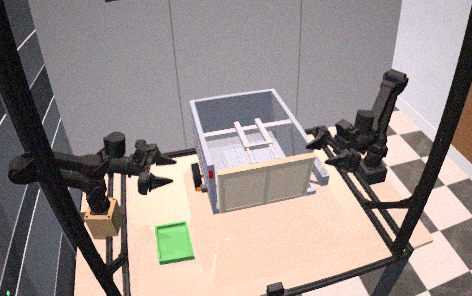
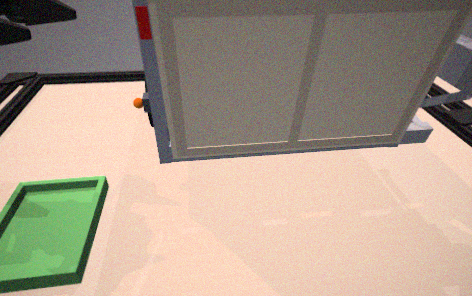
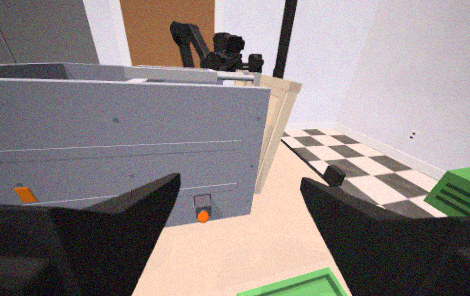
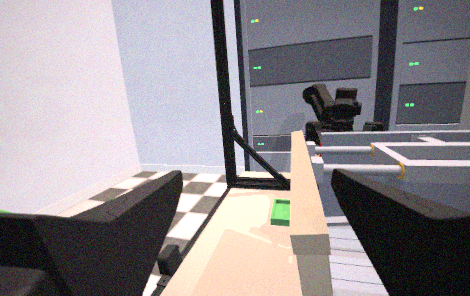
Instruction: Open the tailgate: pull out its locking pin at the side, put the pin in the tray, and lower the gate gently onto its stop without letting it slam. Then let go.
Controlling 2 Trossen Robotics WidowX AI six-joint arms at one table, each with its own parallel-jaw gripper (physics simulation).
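Frame: origin at the left arm's base, x right, y up, z back, level; millimetres.
Seen in the pictures: left gripper, fingertip midpoint: (image 1: pixel 175 171) (image 2: pixel 55 23) (image 3: pixel 241 181); right gripper, fingertip midpoint: (image 1: pixel 315 154) (image 3: pixel 250 61) (image 4: pixel 256 177); left arm's base at its link origin: (image 1: pixel 100 208); right arm's base at its link origin: (image 1: pixel 372 164).
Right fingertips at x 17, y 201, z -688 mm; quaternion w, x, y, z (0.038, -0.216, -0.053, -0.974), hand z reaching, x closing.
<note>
Pixels of each thing's top centre, then the offset from my right fingertips to it. "pt": a spot on its surface instead.
- green tray at its top centre: (image 2: pixel 43 220) (image 4: pixel 298 209) (image 1: pixel 173 239) dx +50, dy -288, dz +441 mm
- light frame with two rails, surface spot: (image 1: pixel 242 136) pt dx -136, dy -22, dz +199 mm
- black wheel at its top centre: (image 1: pixel 195 166) dx -224, dy -206, dz +369 mm
The tan tailgate (image 1: pixel 265 183) (image 2: pixel 245 80) (image 3: pixel 278 125) (image 4: pixel 306 200) stands raised at the near end of the grey trailer box (image 1: pixel 204 150) (image 3: pixel 100 120). The locking pin's orange knob (image 1: pixel 198 189) (image 2: pixel 138 103) (image 3: pixel 203 216) sticks out from a small block low on the box's left side. The green tray (image 1: pixel 174 243) (image 2: pixel 55 230) (image 4: pixel 281 212) lies on the table to the near left; no pin shows in it. My left gripper (image 1: pixel 172 171) (image 3: pixel 241 181) is open and empty, to the left of the box and apart from the pin. My right gripper (image 1: pixel 317 154) (image 4: pixel 256 177) is open and empty near the tailgate's upper right corner.
A light frame with two rails (image 1: pixel 242 136) stands inside the box behind the gate. A black wheel (image 1: pixel 196 176) is on the box's left side. Black frame bars (image 1: pixel 345 265) run along the table's edges, and a small black block (image 1: pixel 275 289) sits on the near bar.
</note>
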